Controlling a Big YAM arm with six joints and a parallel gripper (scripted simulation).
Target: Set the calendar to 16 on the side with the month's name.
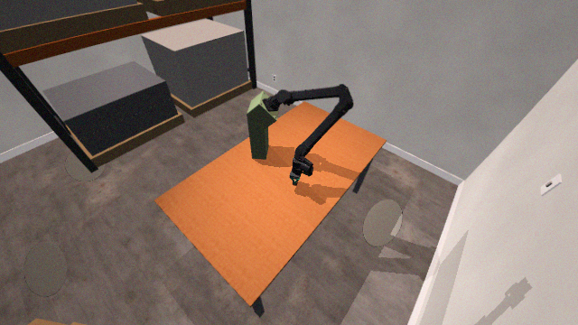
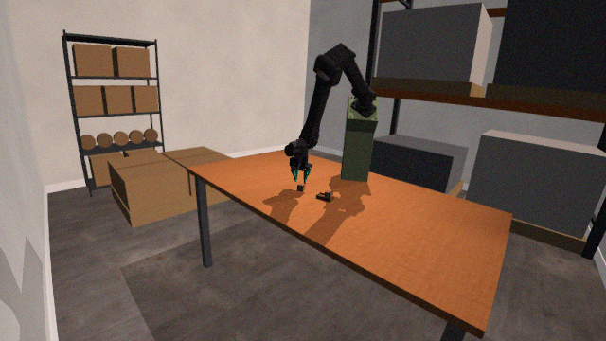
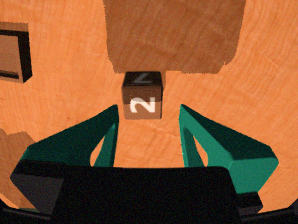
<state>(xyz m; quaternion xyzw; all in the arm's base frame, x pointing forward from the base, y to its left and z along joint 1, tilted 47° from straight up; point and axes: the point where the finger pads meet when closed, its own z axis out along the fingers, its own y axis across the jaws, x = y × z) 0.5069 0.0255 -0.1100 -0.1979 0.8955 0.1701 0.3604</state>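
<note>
Right now the brown calendar cube is 40 mm below my hand. Also, from my hand: dark calendar tray (50 mm behind, 140 mm to the left, 40 mm below).
</note>
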